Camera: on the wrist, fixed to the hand. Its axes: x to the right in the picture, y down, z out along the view.
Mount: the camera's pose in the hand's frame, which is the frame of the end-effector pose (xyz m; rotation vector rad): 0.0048 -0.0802 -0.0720 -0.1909 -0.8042 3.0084
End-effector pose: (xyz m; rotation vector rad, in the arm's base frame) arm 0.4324 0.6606 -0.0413 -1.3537 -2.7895 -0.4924
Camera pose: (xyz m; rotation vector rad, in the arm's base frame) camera 0.3583 0.5977 0.0055 2.6596 -1.2251 -0.1654
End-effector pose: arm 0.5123 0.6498 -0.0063 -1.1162 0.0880 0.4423
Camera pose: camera 0.5585 0.5586 0.0283 -0.1038 -0.7814 -2.5950
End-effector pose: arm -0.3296 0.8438 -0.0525 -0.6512 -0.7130 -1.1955
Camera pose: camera -0.3957 0.7660 -0.0873 -1.2423 0.3202 1.8571
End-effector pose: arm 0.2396 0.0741 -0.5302 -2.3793 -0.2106 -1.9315
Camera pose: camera 0.1588 0.1436 -0.5131 -0.5668 1.8415 0.5278
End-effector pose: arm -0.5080 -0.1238 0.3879 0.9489 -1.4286 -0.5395
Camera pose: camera -0.4200 -0.1557 0.3343 -2.0531 -1.6309 1.3408
